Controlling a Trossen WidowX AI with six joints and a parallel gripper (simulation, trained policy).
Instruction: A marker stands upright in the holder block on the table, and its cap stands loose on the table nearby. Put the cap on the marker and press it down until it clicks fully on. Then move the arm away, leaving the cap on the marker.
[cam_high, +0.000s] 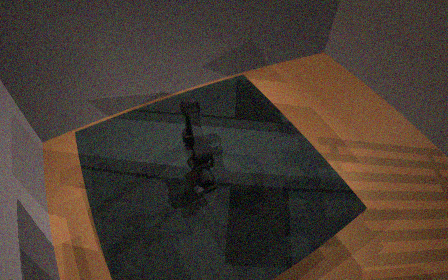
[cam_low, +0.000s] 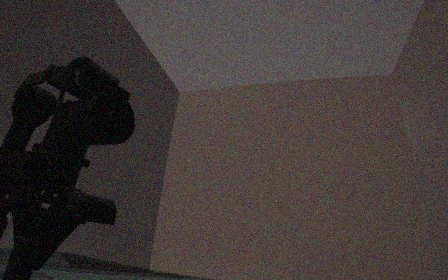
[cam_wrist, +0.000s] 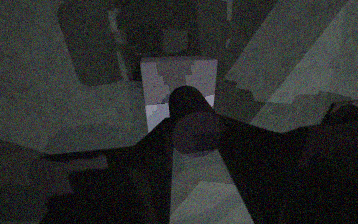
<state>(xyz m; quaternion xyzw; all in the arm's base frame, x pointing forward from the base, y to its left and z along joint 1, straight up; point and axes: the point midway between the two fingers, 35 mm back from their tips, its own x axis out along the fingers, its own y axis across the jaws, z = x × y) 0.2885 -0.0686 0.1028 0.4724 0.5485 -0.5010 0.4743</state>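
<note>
The dark marker cap lies 10 mm to the right of my gripper tip and 10 mm above it.
</note>
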